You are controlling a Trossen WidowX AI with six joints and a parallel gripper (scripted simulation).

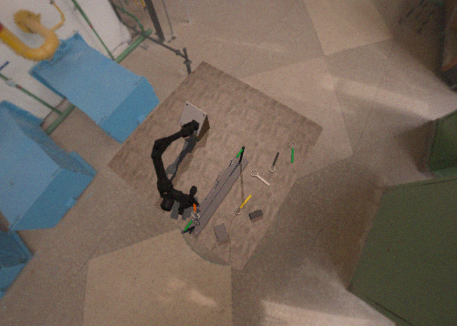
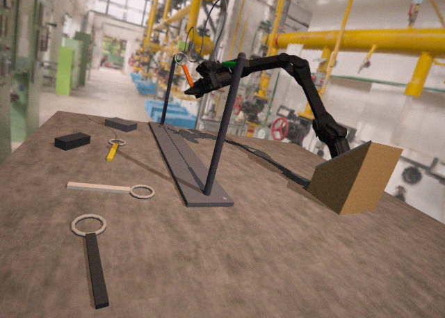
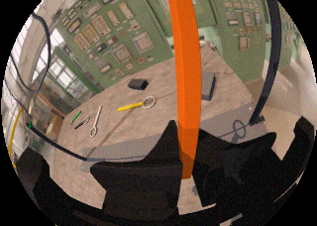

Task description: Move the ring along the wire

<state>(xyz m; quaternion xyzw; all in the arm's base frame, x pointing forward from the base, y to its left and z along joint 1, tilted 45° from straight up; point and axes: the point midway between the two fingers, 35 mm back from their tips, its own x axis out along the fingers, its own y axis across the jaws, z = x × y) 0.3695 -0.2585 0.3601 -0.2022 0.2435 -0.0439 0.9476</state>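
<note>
Now: gripper tip 10 mm short of the orange-handled ring, 30 mm to the left of it and 80 mm below it. Round my gripper tip: yellow-handled ring: 220 mm ahead, 160 mm to the left, 180 mm below; dark-handled ring: 240 mm ahead, 570 mm to the left, 180 mm below; cream-handled ring: 200 mm ahead, 410 mm to the left, 180 mm below.
</note>
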